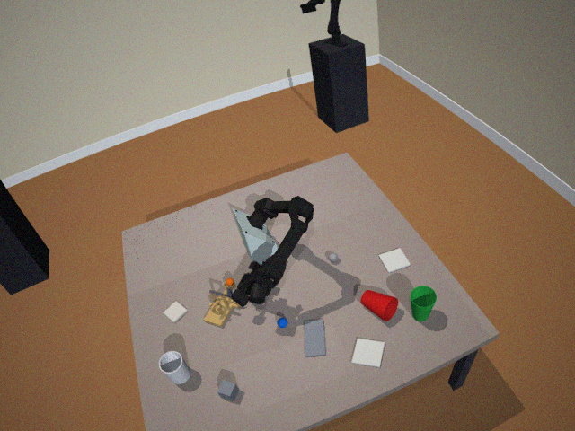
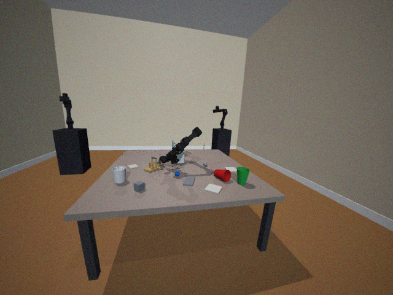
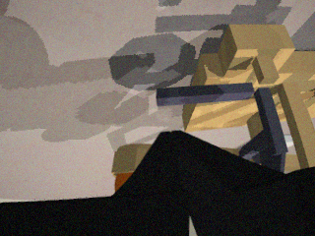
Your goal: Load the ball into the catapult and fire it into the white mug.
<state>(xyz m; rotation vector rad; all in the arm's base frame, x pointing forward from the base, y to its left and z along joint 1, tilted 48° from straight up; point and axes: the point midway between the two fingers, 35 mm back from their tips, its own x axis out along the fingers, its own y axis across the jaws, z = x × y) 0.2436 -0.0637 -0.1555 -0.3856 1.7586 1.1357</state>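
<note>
Right now my gripper tip is 40 mm past the orange ball, 20 mm to the left of it and 10 mm below it. Also, from my gripper tip: grey slab: 320 mm ahead, 170 mm to the left, 50 mm below; then blue ball: 210 mm ahead, 90 mm to the left, 30 mm below; then wooden catapult: 60 mm to the right, 10 mm ahead.
</note>
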